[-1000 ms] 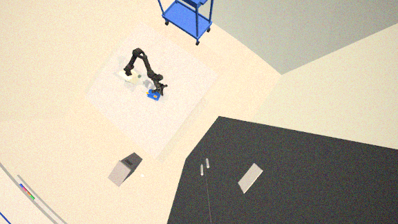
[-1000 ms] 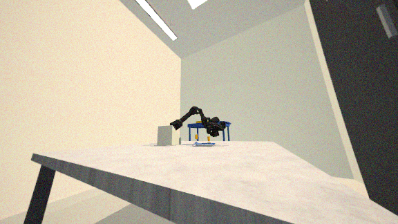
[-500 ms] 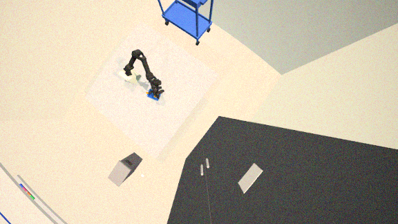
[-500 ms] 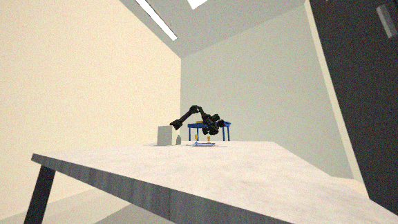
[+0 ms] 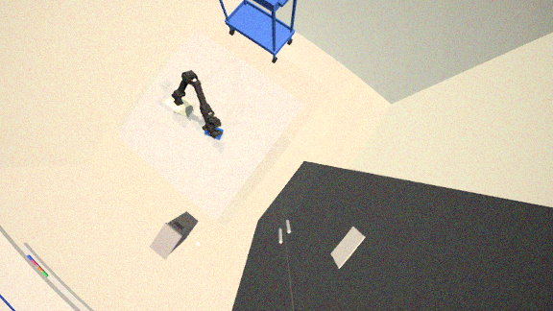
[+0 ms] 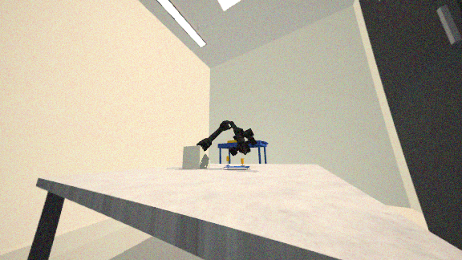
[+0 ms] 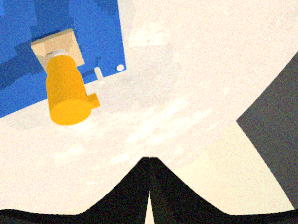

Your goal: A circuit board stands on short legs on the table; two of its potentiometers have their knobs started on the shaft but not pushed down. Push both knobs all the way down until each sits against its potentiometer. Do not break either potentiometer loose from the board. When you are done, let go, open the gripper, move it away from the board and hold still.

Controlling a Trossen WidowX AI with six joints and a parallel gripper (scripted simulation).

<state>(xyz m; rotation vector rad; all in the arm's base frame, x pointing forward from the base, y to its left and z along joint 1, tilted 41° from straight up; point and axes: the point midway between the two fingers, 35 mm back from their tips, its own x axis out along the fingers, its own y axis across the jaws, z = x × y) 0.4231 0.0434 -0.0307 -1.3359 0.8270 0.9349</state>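
My gripper tip is now 13 cm past the orange knob and 3 cm above it.
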